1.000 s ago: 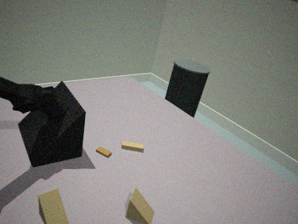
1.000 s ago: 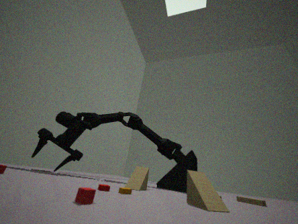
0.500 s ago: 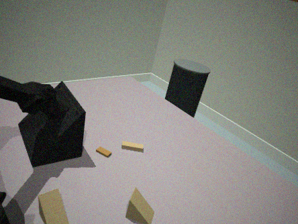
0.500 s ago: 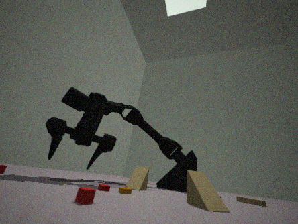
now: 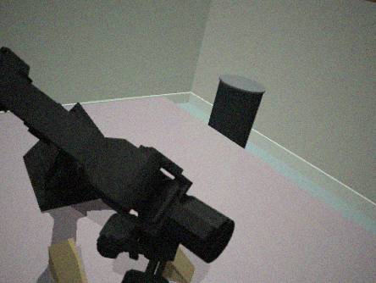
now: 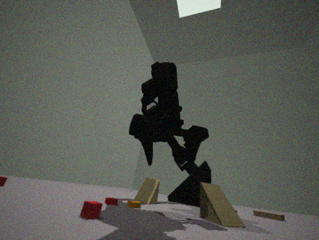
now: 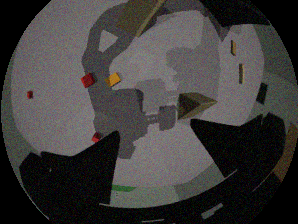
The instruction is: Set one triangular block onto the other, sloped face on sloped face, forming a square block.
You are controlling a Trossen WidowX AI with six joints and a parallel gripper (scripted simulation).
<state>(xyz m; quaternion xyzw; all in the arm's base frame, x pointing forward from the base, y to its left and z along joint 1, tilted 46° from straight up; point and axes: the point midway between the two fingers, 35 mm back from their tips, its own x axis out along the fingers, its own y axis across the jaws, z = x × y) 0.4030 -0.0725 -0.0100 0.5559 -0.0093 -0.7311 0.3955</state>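
The orange block lies 80 mm to the right of my gripper tip, 80 mm below it and 20 mm behind it. Also, from my gripper tip: flat tan piece 280 mm behind, 260 mm to the left, 80 mm below.
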